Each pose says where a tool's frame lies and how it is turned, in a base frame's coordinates. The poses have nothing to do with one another.
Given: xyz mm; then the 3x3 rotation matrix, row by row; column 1 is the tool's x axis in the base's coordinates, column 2 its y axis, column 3 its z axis. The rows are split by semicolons.
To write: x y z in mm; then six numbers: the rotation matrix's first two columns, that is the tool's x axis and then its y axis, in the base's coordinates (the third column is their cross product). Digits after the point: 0 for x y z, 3 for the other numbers.
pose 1, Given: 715 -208 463; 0.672 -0.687 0.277; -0.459 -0.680 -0.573; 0.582 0.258 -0.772
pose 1, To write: 715 -208 463 0.672 -0.459 0.582 -0.687 -0.680 0.258
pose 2, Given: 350 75 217; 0.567 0.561 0.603; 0.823 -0.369 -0.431; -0.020 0.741 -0.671
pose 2, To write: 350 75 217 0.567 0.823 -0.020 0.561 -0.369 0.741
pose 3, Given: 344 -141 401; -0.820 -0.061 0.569; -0.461 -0.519 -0.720; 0.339 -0.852 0.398
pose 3, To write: 344 -141 401 -0.820 -0.461 0.339 -0.061 -0.519 -0.852
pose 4, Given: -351 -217 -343; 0.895 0.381 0.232; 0.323 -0.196 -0.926; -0.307 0.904 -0.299
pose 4, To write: -351 -217 -343 0.895 0.323 -0.307 0.381 -0.196 0.904
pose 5, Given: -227 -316 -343; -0.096 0.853 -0.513; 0.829 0.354 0.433; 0.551 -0.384 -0.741
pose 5, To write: -227 -316 -343 -0.096 0.829 0.551 0.853 0.354 -0.384
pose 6, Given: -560 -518 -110; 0.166 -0.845 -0.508; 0.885 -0.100 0.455; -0.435 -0.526 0.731
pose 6, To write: -560 -518 -110 0.166 0.885 -0.435 -0.845 -0.100 -0.526
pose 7, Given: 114 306 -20; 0.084 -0.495 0.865; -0.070 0.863 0.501; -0.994 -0.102 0.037
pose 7, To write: 114 306 -20 0.084 -0.070 -0.994 -0.495 0.863 -0.102
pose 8, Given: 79 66 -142; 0.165 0.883 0.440; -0.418 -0.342 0.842; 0.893 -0.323 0.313
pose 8, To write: 79 66 -142 0.165 -0.418 0.893 0.883 -0.342 -0.323
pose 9, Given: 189 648 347; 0.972 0.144 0.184; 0.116 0.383 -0.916; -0.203 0.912 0.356
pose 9, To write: 189 648 347 0.972 0.116 -0.203 0.144 0.383 0.912
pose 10, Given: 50 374 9; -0.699 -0.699 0.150; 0.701 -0.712 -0.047; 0.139 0.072 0.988
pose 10, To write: 50 374 9 -0.699 0.701 0.139 -0.699 -0.712 0.072
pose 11, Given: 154 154 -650; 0.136 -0.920 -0.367; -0.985 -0.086 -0.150; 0.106 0.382 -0.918
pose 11, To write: 154 154 -650 0.136 -0.985 0.106 -0.920 -0.086 0.382
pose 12, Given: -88 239 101; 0.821 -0.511 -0.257; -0.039 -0.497 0.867; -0.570 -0.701 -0.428
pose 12, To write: -88 239 101 0.821 -0.039 -0.570 -0.511 -0.497 -0.701
